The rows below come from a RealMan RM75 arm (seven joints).
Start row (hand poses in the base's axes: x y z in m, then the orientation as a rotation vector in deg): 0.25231, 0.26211, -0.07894, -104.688, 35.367, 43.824
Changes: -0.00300, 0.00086, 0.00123, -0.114, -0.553, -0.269; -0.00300, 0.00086, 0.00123, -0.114, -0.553, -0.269; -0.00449, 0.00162, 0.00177, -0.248, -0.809, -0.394; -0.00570, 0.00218, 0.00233, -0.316, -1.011, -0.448; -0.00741, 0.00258, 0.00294, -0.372, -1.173, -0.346; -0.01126, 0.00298, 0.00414, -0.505, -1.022, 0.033; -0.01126, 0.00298, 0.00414, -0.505, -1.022, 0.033; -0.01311, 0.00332, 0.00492, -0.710, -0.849, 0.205; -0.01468, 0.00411, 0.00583, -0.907, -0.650, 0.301; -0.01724, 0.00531, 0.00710, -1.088, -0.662, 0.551; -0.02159, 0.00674, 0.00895, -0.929, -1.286, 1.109; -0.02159, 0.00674, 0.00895, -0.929, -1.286, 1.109; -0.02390, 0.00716, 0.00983, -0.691, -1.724, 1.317; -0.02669, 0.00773, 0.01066, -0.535, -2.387, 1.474; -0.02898, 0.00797, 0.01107, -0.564, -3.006, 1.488; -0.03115, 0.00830, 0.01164, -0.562, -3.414, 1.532; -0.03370, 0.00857, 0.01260, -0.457, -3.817, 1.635; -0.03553, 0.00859, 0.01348, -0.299, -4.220, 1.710; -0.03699, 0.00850, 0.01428, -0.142, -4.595, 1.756; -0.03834, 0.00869, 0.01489, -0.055, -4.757, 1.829; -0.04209, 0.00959, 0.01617, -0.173, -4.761, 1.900
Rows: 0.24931, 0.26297, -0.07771, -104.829, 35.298, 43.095; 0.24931, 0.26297, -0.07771, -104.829, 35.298, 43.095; 0.24782, 0.26373, -0.07717, -104.968, 35.306, 42.743; 0.24661, 0.26429, -0.07661, -105.062, 35.255, 42.501; 0.24490, 0.26469, -0.07600, -105.202, 35.088, 42.403; 0.24105, 0.26509, -0.07480, -105.447, 34.920, 42.774; 0.24105, 0.26509, -0.07480, -105.447, 34.920, 42.774; 0.23920, 0.26543, -0.07402, -105.661, 34.981, 43.016; 0.23763, 0.26622, -0.07311, -105.828, 35.121, 43.234; 0.23507, 0.26742, -0.07184, -106.105, 34.982, 43.355; 0.23072, 0.26885, -0.06999, -106.372, 34.011, 43.156; 0.23072, 0.26885, -0.06999, -106.372, 34.011, 43.156; 0.22841, 0.26927, -0.06911, -106.362, 33.430, 42.917; 0.22562, 0.26984, -0.06828, -106.464, 32.787, 42.413; 0.22333, 0.27008, -0.06787, -106.659, 32.386, 41.821; 0.22116, 0.27041, -0.06730, -106.781, 32.081, 41.458; 0.21861, 0.27068, -0.06634, -106.833, 31.678, 41.157; 0.21678, 0.27070, -0.06546, -106.822, 31.276, 40.849; 0.21532, 0.27061, -0.06466, -106.792, 30.917, 40.548; 0.21397, 0.27080, -0.06405, -106.784, 30.707, 40.457; 0.21022, 0.27170, -0.06277, -106.923, 30.697, 40.477
